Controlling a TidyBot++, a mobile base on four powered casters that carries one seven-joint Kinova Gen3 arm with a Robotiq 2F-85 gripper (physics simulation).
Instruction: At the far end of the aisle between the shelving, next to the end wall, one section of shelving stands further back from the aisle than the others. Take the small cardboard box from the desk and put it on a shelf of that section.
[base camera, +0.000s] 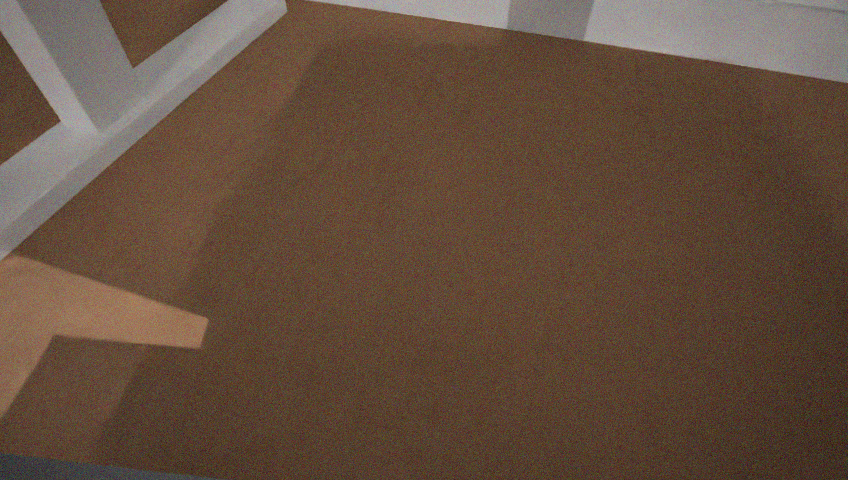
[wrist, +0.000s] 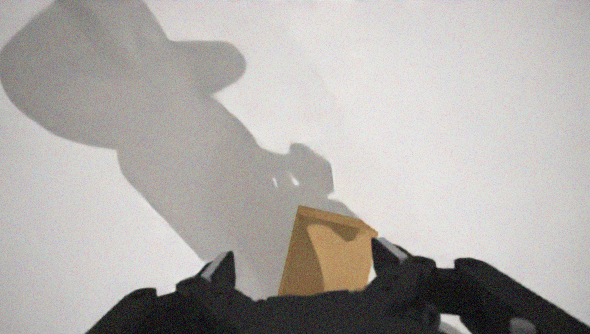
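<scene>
The small cardboard box stands on the white desk top in the wrist view, at the lower middle. Its near part is hidden behind the gripper's body. My gripper is open, with its fingers wide apart above the desk. The box shows between the fingers, nearer to the right finger; its far right corner is close beside that fingertip in the view. Whether finger and box touch cannot be told. The shelving section that stands further back does not show in either view.
In the base camera view, a pale frame with a slanting leg stands on the brown floor at the upper left. A white upright surface runs along the top right. The arm's shadow falls across the desk top in the wrist view.
</scene>
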